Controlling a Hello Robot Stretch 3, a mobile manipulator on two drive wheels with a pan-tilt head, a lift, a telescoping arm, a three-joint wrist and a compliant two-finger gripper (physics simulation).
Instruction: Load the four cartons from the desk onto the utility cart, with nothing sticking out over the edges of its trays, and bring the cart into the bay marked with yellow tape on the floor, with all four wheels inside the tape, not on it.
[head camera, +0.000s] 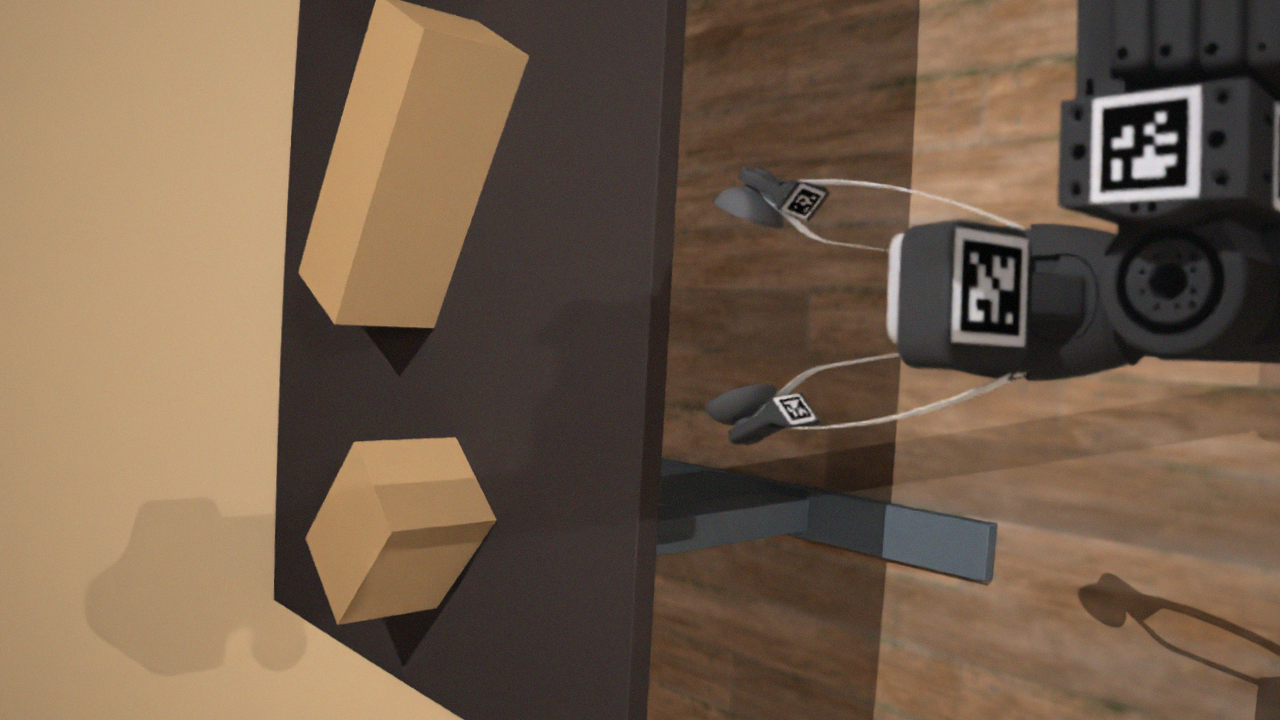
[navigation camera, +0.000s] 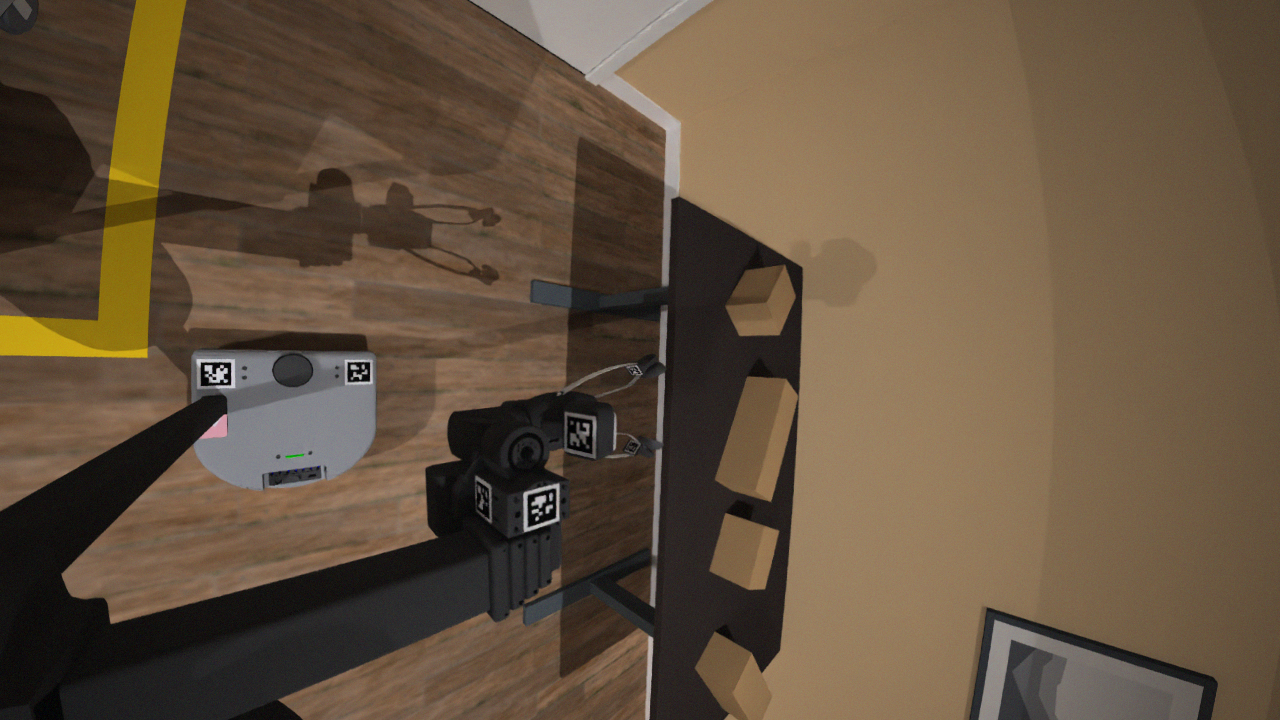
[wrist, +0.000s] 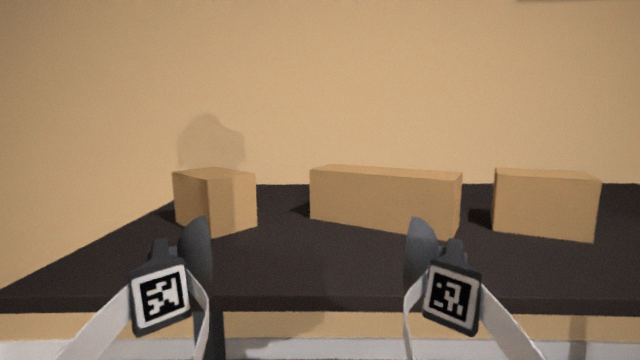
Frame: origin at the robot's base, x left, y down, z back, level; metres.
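Seen in the pictures: gripper, fingertip midpoint: (head camera: 720, 306) (navigation camera: 659, 404) (wrist: 309, 244); robot's base at its link origin: (navigation camera: 293, 369).
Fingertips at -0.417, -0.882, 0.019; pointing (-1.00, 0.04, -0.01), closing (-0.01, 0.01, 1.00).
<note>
Pixels of each thing's top centre, then the offset from my fingertips to it, as dx, dy, dz. "*": a spot on its surface instead. Level surfaces: height alone.
- dark desk at its surface level: dy +0.162
- small far-end carton at its top centre: (head camera: 345, 535) (wrist: 212, 172) (navigation camera: 782, 299) -0.535, +0.044, -0.228
- long carton at its top centre: (head camera: 354, 162) (wrist: 382, 170) (navigation camera: 779, 439) -0.540, +0.044, +0.146
- third carton at its top centre: (wrist: 541, 173) (navigation camera: 764, 558) -0.491, +0.044, +0.460
- fourth carton at its top centre: (navigation camera: 754, 695) -0.492, +0.044, +0.878
- round dark part at a spot on its surface: (navigation camera: 16, 13) * +0.877, +0.824, -0.686
Four cartons stand apart on the dark desk (head camera: 581, 223) (navigation camera: 702, 358) (wrist: 300, 272): a small far-end carton (head camera: 402, 528) (navigation camera: 760, 302) (wrist: 232, 200), a long carton (head camera: 411, 179) (navigation camera: 756, 438) (wrist: 380, 200) set at a slant, a third carton (navigation camera: 742, 550) (wrist: 545, 205), and a fourth carton (navigation camera: 732, 676) at the near end. My gripper (head camera: 745, 307) (navigation camera: 650, 406) (wrist: 309, 244) is open and empty, its fingertips just short of the desk's front edge, facing the long carton. Yellow tape (navigation camera: 129, 223) marks a corner on the floor. The cart's trays do not show.
The desk's legs (navigation camera: 563, 293) (navigation camera: 581, 591) have feet that reach out over the floor. My base (navigation camera: 286, 420) stands beside the tape corner. A wall runs behind the desk, with a framed picture (navigation camera: 981, 667). A round dark part (navigation camera: 16, 13) shows at the top left corner.
</note>
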